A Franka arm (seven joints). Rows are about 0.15 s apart.
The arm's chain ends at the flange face. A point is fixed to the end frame.
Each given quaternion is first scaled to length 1.
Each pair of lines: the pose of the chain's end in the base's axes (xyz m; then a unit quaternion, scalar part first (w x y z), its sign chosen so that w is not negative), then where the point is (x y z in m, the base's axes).
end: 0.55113, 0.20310, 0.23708, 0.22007, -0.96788, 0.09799, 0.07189
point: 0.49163 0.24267 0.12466
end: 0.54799, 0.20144, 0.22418, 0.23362, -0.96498, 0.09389, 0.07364
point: 0.48831 0.24382 0.11288
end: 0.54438, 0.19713, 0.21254, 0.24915, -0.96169, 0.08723, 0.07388
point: 0.48482 0.24252 0.10237
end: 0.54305, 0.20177, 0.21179, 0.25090, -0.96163, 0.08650, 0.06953
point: 0.48454 0.24752 0.10121
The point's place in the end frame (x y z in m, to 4 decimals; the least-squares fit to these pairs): -0.0435 0.0245 0.1235
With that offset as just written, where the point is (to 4 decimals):
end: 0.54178, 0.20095, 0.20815, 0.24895, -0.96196, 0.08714, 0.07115
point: 0.4829 0.2463 0.0976
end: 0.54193, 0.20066, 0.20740, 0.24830, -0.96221, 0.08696, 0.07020
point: 0.4832 0.2458 0.0967
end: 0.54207, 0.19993, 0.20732, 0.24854, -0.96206, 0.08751, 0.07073
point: 0.4832 0.2452 0.0967
